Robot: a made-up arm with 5 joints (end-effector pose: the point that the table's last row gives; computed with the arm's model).
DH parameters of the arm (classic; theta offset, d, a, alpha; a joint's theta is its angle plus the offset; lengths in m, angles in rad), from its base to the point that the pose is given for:
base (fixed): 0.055 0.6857 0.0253 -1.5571
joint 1: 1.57 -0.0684 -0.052 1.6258
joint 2: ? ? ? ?
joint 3: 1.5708 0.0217 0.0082 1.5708
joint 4: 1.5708 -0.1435 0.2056 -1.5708
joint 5: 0 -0.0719 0.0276 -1.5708
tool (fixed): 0 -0.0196 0 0
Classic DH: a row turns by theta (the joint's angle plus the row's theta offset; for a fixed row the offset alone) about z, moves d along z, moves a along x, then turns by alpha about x.
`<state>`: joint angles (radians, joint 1 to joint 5).
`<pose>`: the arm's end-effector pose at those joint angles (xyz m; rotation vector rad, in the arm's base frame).
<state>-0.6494 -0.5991 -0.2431 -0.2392 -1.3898</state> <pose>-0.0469 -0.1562 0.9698 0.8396 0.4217 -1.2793</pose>
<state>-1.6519 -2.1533 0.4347 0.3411 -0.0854</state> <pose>-0.1552 0.2181 0.6046 0.1395 2.2667 1.4423</pose>
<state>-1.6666 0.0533 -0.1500 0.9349 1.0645</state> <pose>-0.2229 -0.2991 0.4955 0.6714 -0.7556 -2.7075</pose>
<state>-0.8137 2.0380 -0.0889 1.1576 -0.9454</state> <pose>0.0420 -0.1434 0.4287 1.4498 2.5483 -0.5571</pose>
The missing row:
joint 2: -0.0137 -0.0336 -0.0608 1.5708
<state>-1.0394 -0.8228 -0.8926 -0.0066 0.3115</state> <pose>-0.1631 -0.2012 0.9333 -0.6012 -0.6310 -2.1659</pose>
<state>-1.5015 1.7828 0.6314 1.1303 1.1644</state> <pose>0.1602 -0.0911 0.4039 1.0749 0.6647 -1.2522</pose>
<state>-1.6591 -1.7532 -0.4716 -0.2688 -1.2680</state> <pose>-0.2085 0.0475 0.8059 1.2190 -0.9644 -1.9578</pose>
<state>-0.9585 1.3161 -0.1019 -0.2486 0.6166</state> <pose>0.2046 -0.3093 0.6940 1.2076 -0.3416 -0.8278</pose>
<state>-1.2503 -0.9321 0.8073 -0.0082 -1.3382</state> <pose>-0.3139 -0.0485 0.7392 0.9987 -1.0994 -0.3872</pose>
